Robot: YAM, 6 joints.
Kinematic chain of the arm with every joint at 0, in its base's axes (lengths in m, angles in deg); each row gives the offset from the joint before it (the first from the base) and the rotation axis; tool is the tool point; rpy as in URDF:
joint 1: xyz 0 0 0.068 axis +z
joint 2: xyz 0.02 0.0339 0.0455 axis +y
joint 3: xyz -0.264 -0.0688 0 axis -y
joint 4: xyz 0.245 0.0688 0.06 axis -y
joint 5: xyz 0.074 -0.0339 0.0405 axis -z
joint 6: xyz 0.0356 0 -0.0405 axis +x
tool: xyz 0 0 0 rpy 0 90 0
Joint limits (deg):
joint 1: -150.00..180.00
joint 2: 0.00..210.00
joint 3: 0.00..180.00
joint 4: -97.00..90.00
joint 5: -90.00..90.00
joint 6: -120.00..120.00
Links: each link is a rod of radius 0.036 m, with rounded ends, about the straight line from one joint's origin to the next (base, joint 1, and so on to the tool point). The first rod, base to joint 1, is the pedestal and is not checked.
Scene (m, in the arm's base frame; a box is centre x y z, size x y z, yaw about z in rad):
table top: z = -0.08
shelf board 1: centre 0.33 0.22 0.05 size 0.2 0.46 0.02 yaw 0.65
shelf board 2: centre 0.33 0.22 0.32 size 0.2 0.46 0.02 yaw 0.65
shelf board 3: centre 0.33 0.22 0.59 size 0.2 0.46 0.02 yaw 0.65
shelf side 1: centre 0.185 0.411 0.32 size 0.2 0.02 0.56 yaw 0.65
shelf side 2: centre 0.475 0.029 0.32 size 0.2 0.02 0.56 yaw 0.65
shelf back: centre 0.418 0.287 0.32 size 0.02 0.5 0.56 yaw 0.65
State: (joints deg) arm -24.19 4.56 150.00 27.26 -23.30 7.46
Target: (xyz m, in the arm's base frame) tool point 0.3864 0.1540 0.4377
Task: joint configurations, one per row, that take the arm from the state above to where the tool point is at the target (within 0.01 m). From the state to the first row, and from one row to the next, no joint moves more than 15 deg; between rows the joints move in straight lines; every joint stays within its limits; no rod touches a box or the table.
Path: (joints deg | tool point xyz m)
1: -20.14 12.89 135.67 22.00 -23.63 7.46 | -0.4716 0.1881 0.4074
2: -16.09 21.22 121.34 16.75 -23.96 7.46 | -0.3576 0.1182 0.5347
3: -12.04 29.55 107.01 11.49 -24.29 7.46 | -0.2053 0.0588 0.6023
4: -7.99 37.88 92.68 6.24 -24.62 7.46 | -0.0422 0.0209 0.6034
5: -3.94 46.21 78.35 0.98 -24.95 7.46 | 0.1026 0.0080 0.5433
6: 0.11 54.54 64.02 -4.27 -25.27 7.46 | 0.2043 0.0156 0.4377
7: 4.99 65.74 72.13 -0.28 -25.23 7.46 | 0.2516 0.0372 0.4524
8: 9.88 76.95 80.24 3.71 -25.19 7.46 | 0.2998 0.0676 0.4576
9: 14.76 88.16 88.35 7.71 -25.15 7.46 | 0.3458 0.1067 0.4528
10: 19.65 99.37 96.46 11.70 -25.10 7.46 | 0.3864 0.1540 0.4377

